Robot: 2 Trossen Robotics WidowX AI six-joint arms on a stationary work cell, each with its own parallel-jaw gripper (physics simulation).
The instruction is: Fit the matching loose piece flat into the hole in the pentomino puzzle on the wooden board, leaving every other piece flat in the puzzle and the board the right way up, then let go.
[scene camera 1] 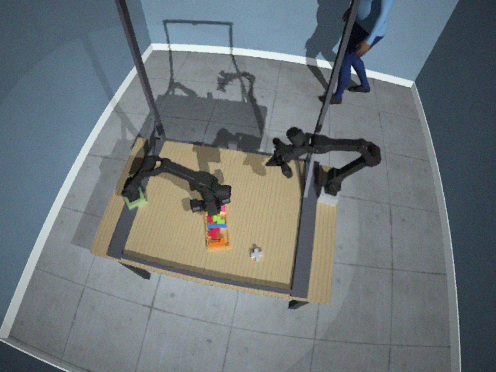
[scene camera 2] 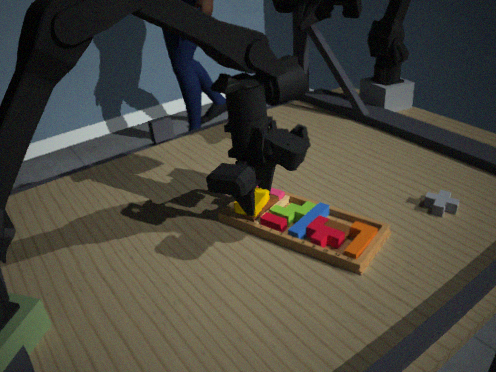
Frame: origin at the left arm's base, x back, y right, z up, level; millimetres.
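Seen in the pictures: left gripper, fingertip midpoint: [scene camera 1: 265,165] [scene camera 2: 299,28]; right gripper, fingertip midpoint: [scene camera 2: 258,205]; left arm's base at its link origin: [scene camera 1: 331,189] [scene camera 2: 387,80]; right arm's base at its link origin: [scene camera 1: 133,195].
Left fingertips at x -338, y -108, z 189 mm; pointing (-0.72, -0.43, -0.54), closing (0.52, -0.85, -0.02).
Observation:
Pixels of each thing's middle, then the offset from my left fingertips to it. Level surfaces: height alone.
- yellow piece at the middle of its body: [scene camera 2: 252,201] dz -225, dx -206, dy -182 mm
- wooden board at the middle of its body: [scene camera 2: 302,223] [scene camera 1: 216,224] dz -250, dx -150, dy -247 mm
- brown piece at the middle of its body: [scene camera 2: 257,208] dz -243, dx -197, dy -180 mm
- pink piece at the middle of its body: [scene camera 2: 265,196] dz -243, dx -168, dy -153 mm
- green piece at the middle of its body: [scene camera 2: 293,211] dz -243, dx -151, dy -219 mm
- blue bar at the middle of its body: [scene camera 2: 309,221] [scene camera 1: 217,226] dz -243, dx -144, dy -257 mm
- orange piece at the middle of its body: [scene camera 2: 355,242] [scene camera 1: 216,242] dz -243, dx -114, dy -337 mm
- grey cross-shaped piece at the middle of its body: [scene camera 2: 441,202] [scene camera 1: 256,254] dz -249, dx +83, dy -323 mm
- table at its surface level: dz -258 mm
My right gripper [scene camera 1: 214,210] [scene camera 2: 260,201] is shut on a yellow piece [scene camera 2: 257,202], at the left end of the wooden board [scene camera 1: 229,236] [scene camera 2: 310,249]. The yellow piece looks slightly tilted; the fingers partly hide it and the hole. A brown piece [scene camera 2: 267,205], a pink piece [scene camera 2: 277,193], a green piece [scene camera 2: 294,212], a blue bar [scene camera 2: 310,220], red pieces [scene camera 2: 273,221] and an orange piece [scene camera 2: 361,239] are in the board, which lies right way up. My left gripper [scene camera 1: 278,161] is shut and empty, high at the back right of the table in scene camera 1.
A grey cross-shaped piece [scene camera 1: 256,254] [scene camera 2: 442,203] lies on the table [scene camera 1: 175,225] [scene camera 2: 200,300], apart from the board. Dark frame beams [scene camera 1: 305,240] run along the table's sides. A person [scene camera 1: 354,55] stands beyond the table.

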